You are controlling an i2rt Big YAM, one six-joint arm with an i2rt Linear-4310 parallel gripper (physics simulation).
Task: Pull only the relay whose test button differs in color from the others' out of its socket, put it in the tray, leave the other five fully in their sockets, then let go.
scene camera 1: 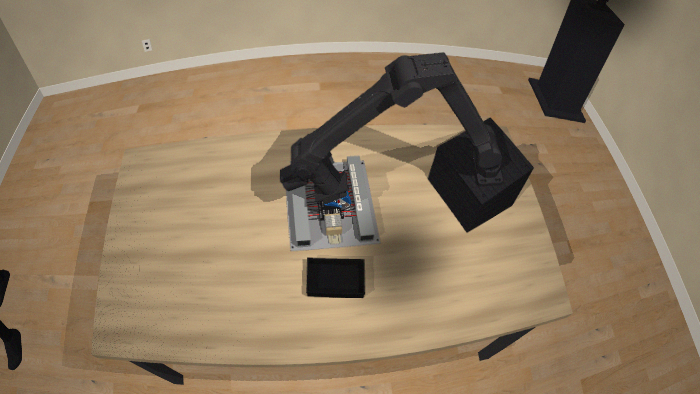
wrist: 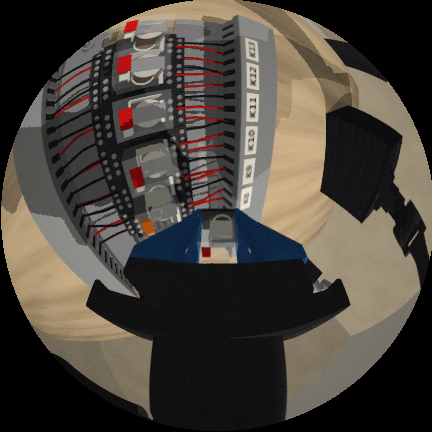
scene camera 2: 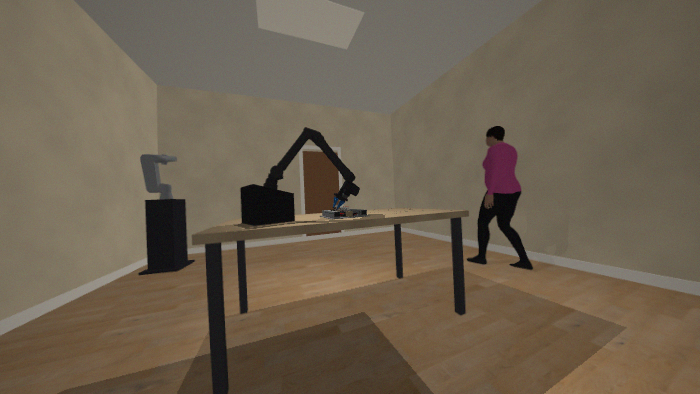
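Where they show: gripper, fingertip midpoint: (scene camera 1: 346, 204) (wrist: 217, 214) (scene camera 2: 334, 208); arm's base, link origin: (scene camera 1: 487, 169) (wrist: 383, 189) (scene camera 2: 269, 191).
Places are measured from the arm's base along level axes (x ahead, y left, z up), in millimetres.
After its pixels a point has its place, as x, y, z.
Observation:
My gripper (scene camera 1: 340, 201) @[431, 57, -134] (scene camera 2: 337, 203) @[431, 57, -134] (wrist: 217, 214) @[431, 57, -134] has blue fingers, pointing down over the relay panel (scene camera 1: 325, 245) @[489, 171, -187]. It is shut on a clear relay with a red test button (wrist: 221, 230) @[441, 53, -112]. In the wrist view, five other relays stand in a row in the sockets. Four have red buttons: the first relay (wrist: 149, 41), the second (wrist: 146, 67), the third (wrist: 148, 112) @[483, -22, -122] and the fourth (wrist: 155, 162) @[480, 4, -122]. The relay with an orange button (wrist: 148, 227) @[488, 41, -120] is nearest the fingers. The fingers and arm hide part of the socket row. The black tray (scene camera 1: 364, 280) @[378, 299, -154] lies in front of the panel and looks empty.
Grey wire ducts flank the sockets; the right duct (scene camera 1: 365, 215) @[373, 87, -147] (wrist: 260, 125) @[390, -18, -147] carries the labels. A beige terminal block (scene camera 1: 333, 220) @[468, 110, -143] stands at the panel's front end. The black arm base box (scene camera 1: 465, 195) @[69, 58, -65] (scene camera 2: 267, 206) @[9, -174, -91] (wrist: 357, 160) @[115, -25, -97] stands to the right. A person (scene camera 2: 501, 167) is beyond the table (scene camera 2: 400, 218) @[768, -281, -202].

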